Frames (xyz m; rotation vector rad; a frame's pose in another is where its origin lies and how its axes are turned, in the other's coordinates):
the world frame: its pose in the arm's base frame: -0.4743 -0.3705 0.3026 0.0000 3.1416 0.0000
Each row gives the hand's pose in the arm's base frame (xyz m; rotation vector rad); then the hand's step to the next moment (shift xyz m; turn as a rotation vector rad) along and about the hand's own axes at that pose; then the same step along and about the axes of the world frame.
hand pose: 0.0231 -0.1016 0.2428 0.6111 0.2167 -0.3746
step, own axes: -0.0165 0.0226 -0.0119 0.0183 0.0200 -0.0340
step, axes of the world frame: 0.0069 0.0287 -0.0072 -0.0218 0.0302 0.0224
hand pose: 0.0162 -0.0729 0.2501 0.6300 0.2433 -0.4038
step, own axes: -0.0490 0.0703 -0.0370 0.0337 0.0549 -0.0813
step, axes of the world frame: 0.0168 0.0886 -0.0242 -0.0461 0.0804 0.0466
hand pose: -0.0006 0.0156 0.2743 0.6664 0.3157 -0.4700
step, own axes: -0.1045 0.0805 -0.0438 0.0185 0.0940 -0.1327
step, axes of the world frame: 0.0534 0.1168 -0.0531 -0.0465 0.1457 0.0583
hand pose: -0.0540 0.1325 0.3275 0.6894 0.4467 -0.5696
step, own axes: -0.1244 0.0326 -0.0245 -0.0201 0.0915 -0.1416
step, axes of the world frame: 0.0790 0.0797 -0.0674 -0.0139 0.1634 0.0441
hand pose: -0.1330 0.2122 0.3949 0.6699 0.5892 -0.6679
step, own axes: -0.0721 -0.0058 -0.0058 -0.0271 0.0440 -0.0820
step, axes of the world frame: 0.0521 0.0267 -0.0429 0.0083 0.0948 0.0183
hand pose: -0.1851 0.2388 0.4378 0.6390 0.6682 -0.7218
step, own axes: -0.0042 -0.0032 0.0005 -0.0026 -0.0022 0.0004
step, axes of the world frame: 0.0047 -0.0007 -0.0025 0.0030 -0.0006 -0.0015
